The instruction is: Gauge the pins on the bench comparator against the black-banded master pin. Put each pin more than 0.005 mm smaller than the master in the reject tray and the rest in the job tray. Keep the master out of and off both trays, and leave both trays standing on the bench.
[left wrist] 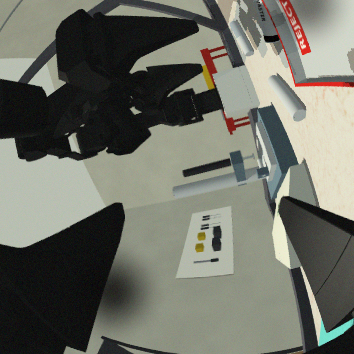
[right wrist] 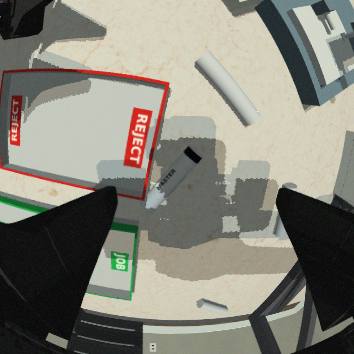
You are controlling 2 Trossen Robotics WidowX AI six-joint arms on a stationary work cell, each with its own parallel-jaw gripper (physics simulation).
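Frame: origin at the left arm's base, x up, y back, z right, level; millimetres.
Where they show: left gripper, fingertip midpoint: (left wrist: 204, 208); right gripper, fingertip midpoint: (left wrist: 200, 50) (right wrist: 199, 195); right arm's base, link origin: (left wrist: 219, 97).
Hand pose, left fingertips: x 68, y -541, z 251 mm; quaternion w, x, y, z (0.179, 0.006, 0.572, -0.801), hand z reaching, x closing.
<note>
Each offset is from my left fingertips to the top centre of the thing.
The master pin {dx -95, dy -57, dz +161 mm} (left wrist: 262, 19) (right wrist: 174, 176), with its black band, lies on the bench, its plain end close by a corner of the reject tray {dx -97, dy +34, dz +91 mm} (left wrist: 322, 62) (right wrist: 70, 135). My right gripper (right wrist: 199, 195) is open and empty above the master pin. A thick grey pin {dx -95, dy -123, dz +81 mm} (left wrist: 287, 98) (right wrist: 227, 89) lies between the reject tray and the comparator (left wrist: 277, 150) (right wrist: 290, 55). A small pin {dx -95, dy -99, dz +433 mm} (right wrist: 214, 306) lies near the bench edge. Another pin {dx -95, dy -200, dz +231 mm} (right wrist: 280, 225) is partly hidden by my right gripper's finger. The job tray {dx -92, dy +121, dz +238 mm} (right wrist: 102, 272) is partly hidden. My left gripper (left wrist: 204, 208) is open and empty.
The right arm (left wrist: 180, 107) reaches across the left wrist view. The pale display box (left wrist: 287, 220) stands beside the comparator, partly behind a left finger. A teal block {dx -94, dy -12, dz -165 mm} (left wrist: 334, 330) shows at the lower right. Dark frame bars (right wrist: 280, 295) stand at the bench's edge.
</note>
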